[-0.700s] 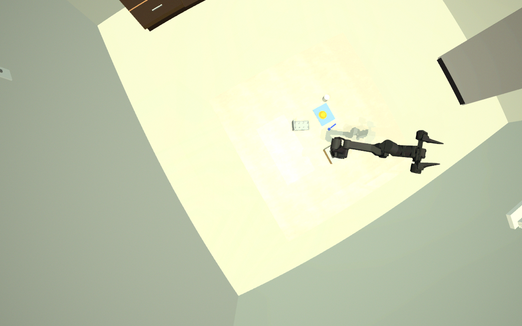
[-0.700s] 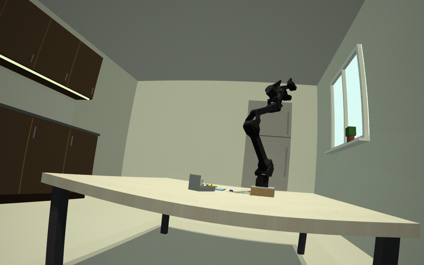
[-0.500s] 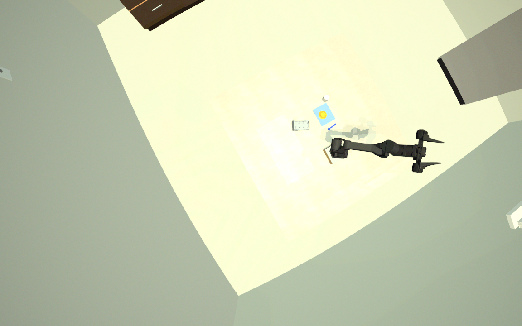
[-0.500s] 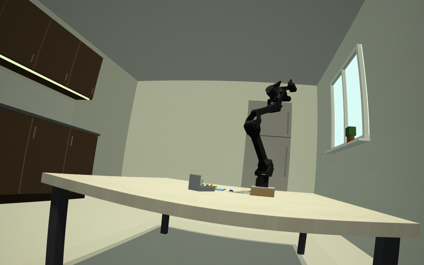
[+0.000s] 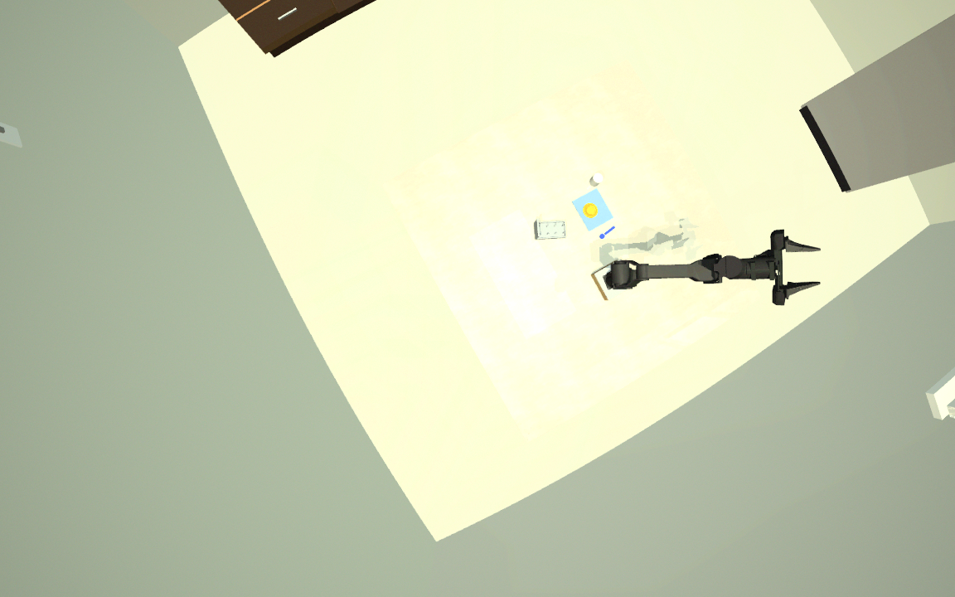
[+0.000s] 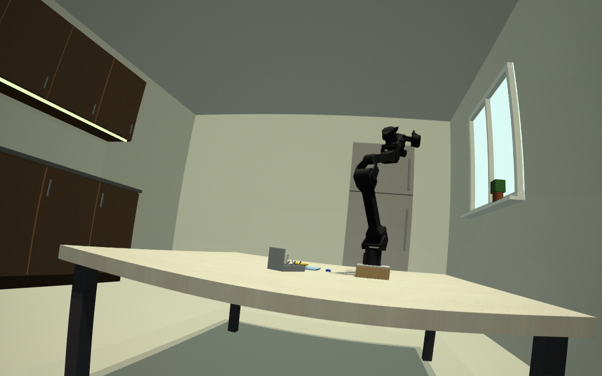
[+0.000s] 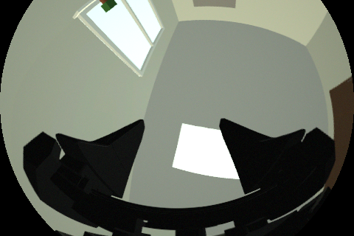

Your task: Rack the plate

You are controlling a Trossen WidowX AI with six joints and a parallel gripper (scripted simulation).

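Now: gripper tip 41 cm short of the yellow plate, 19 cm to the right of it and 70 cm above it. The rest, counted from my gripper tip: white cup (52 cm ahead, 12 cm to the left, 69 cm below); then grey dish rack (40 cm ahead, 39 cm to the left, 69 cm below); then light blue mat (41 cm ahead, 17 cm to the left, 71 cm below).
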